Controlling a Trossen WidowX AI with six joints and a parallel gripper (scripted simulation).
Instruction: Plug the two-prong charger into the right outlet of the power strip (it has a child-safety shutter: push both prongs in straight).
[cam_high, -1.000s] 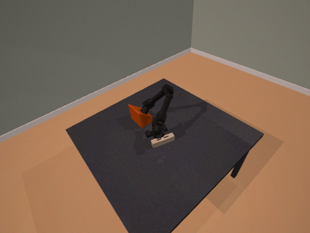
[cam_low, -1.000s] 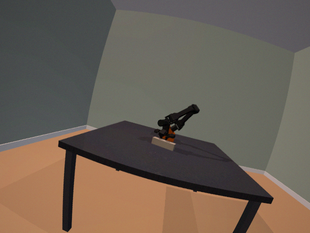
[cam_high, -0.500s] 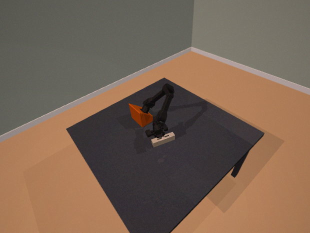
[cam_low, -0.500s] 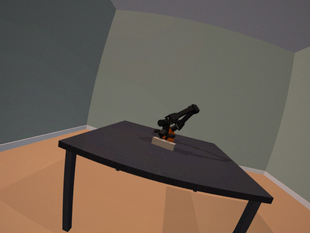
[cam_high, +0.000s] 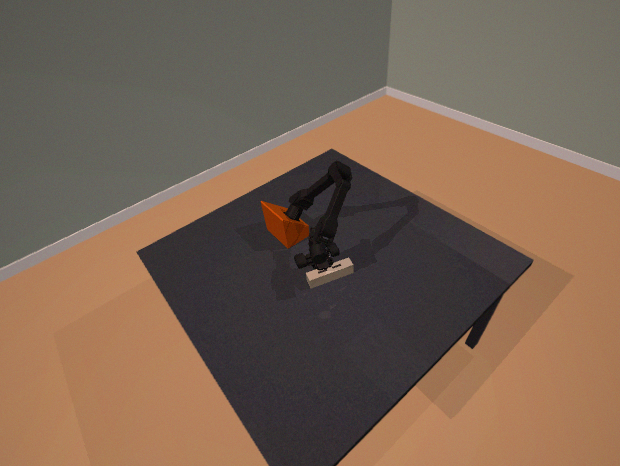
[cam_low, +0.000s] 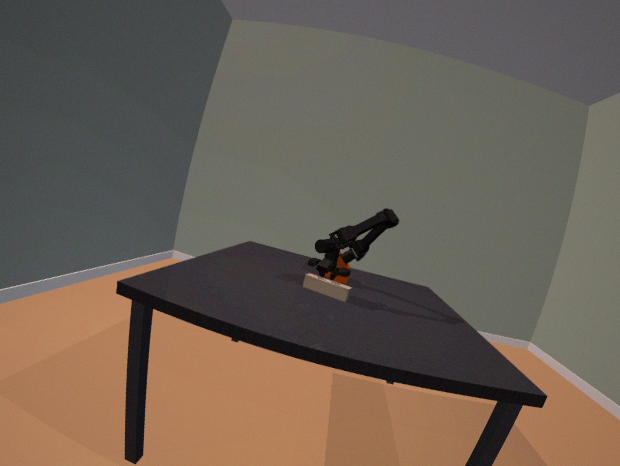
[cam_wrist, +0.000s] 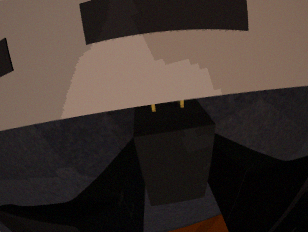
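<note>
Right now my gripper tip is 2 cm short of the dark charger and 1 cm below it.
</note>
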